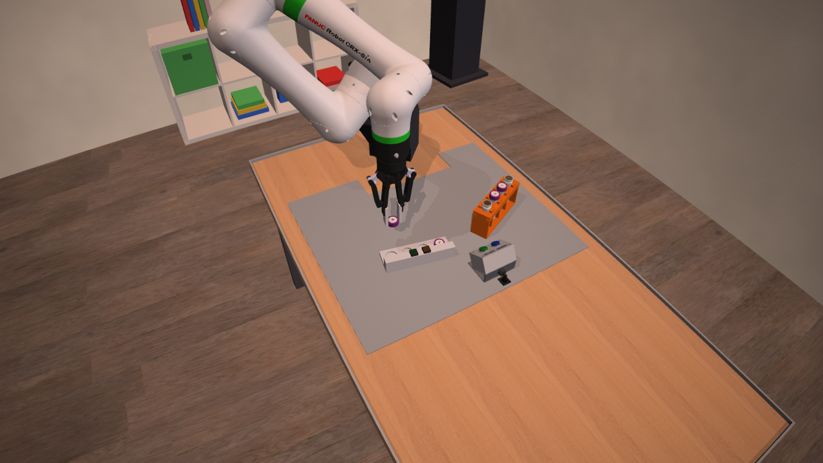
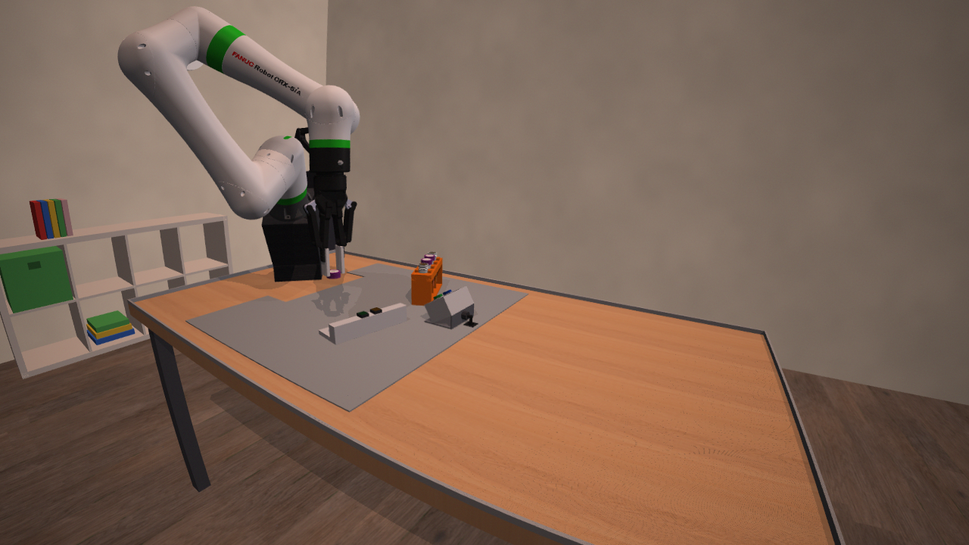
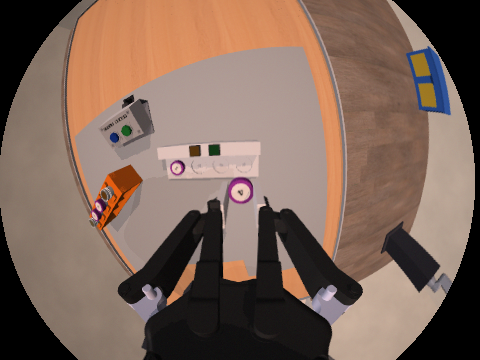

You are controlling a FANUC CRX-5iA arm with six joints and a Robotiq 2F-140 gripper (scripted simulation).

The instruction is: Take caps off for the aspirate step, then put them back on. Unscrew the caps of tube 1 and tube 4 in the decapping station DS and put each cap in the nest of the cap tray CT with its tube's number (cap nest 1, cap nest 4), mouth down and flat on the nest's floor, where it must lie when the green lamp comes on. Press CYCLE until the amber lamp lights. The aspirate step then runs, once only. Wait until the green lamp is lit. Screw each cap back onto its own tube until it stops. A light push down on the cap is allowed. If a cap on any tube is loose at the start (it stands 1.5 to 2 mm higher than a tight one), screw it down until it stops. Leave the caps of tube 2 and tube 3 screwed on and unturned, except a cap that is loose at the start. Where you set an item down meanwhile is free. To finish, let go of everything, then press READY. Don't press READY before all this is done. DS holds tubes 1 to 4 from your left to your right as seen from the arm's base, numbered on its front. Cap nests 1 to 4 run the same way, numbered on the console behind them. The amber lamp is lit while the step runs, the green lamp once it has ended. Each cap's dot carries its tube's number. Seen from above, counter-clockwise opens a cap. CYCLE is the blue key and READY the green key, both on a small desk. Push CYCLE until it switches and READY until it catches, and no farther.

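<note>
My hand is 19 cm short of the blue key, 25 cm to the right of it and 12 cm above it. The rest, counted from my hand: small grey desk (20 cm ahead, 22 cm to the left, 13 cm below); then table edge (23 cm ahead, 60 cm to the left, 18 cm below); then green key (18 cm ahead, 20 cm to the left, 12 cm below).
</note>
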